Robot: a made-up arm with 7 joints. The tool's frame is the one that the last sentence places.
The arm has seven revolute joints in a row. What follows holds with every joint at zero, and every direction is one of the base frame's. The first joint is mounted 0.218 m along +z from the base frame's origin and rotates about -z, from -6.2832 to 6.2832 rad. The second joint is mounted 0.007 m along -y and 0.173 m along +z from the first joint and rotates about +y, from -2.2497 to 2.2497 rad. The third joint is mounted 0.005 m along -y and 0.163 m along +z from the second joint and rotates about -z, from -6.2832 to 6.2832 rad. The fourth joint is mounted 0.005 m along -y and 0.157 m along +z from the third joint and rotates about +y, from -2.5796 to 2.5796 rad. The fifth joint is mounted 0.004 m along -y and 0.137 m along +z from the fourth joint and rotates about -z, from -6.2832 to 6.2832 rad. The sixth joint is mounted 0.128 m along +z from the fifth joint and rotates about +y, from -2.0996 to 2.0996 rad. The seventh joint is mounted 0.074 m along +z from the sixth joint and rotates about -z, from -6.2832 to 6.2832 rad. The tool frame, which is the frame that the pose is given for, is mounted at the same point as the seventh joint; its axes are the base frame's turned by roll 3.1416, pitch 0 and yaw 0 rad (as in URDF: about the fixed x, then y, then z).
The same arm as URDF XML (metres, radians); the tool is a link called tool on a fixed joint. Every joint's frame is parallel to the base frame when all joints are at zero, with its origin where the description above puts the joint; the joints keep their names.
<robot name="arm">
  <joint name="tool_joint" type="fixed">
    <parent link="link7"/>
    <child link="tool"/>
    <origin xyz="0.0000 0.0000 0.0000" rpy="-3.1416 0.0000 0.0000"/>
  </joint>
  <joint name="joint 7" type="revolute">
    <parent link="link6"/>
    <child link="link7"/>
    <origin xyz="0.0000 0.0000 0.0740"/>
    <axis xyz="0 0 -1"/>
    <limit lower="-6.2832" upper="6.2832"/>
  </joint>
  <joint name="joint 6" type="revolute">
    <parent link="link5"/>
    <child link="link6"/>
    <origin xyz="0.0000 0.0000 0.1280"/>
    <axis xyz="0 1 0"/>
    <limit lower="-2.0996" upper="2.0996"/>
  </joint>
  <joint name="joint 5" type="revolute">
    <parent link="link4"/>
    <child link="link5"/>
    <origin xyz="0.0000 -0.0040 0.1370"/>
    <axis xyz="0 0 -1"/>
    <limit lower="-6.2832" upper="6.2832"/>
  </joint>
  <joint name="joint 4" type="revolute">
    <parent link="link3"/>
    <child link="link4"/>
    <origin xyz="0.0000 -0.0050 0.1570"/>
    <axis xyz="0 1 0"/>
    <limit lower="-2.5796" upper="2.5796"/>
  </joint>
  <joint name="joint 3" type="revolute">
    <parent link="link2"/>
    <child link="link3"/>
    <origin xyz="0.0000 -0.0050 0.1630"/>
    <axis xyz="0 0 -1"/>
    <limit lower="-6.2832" upper="6.2832"/>
  </joint>
  <joint name="joint 2" type="revolute">
    <parent link="link1"/>
    <child link="link2"/>
    <origin xyz="0.0000 -0.0070 0.1730"/>
    <axis xyz="0 1 0"/>
    <limit lower="-2.2497" upper="2.2497"/>
  </joint>
  <joint name="joint 1" type="revolute">
    <parent link="base_link"/>
    <child link="link1"/>
    <origin xyz="0.0000 0.0000 0.2180"/>
    <axis xyz="0 0 -1"/>
    <limit lower="-6.2832" upper="6.2832"/>
  </joint>
  <link name="base_link"/>
  <link name="link1"/>
  <link name="link2"/>
  <link name="link3"/>
  <link name="link4"/>
  <link name="link5"/>
  <link name="link6"/>
  <link name="link7"/>
  <link name="tool"/>
</robot>

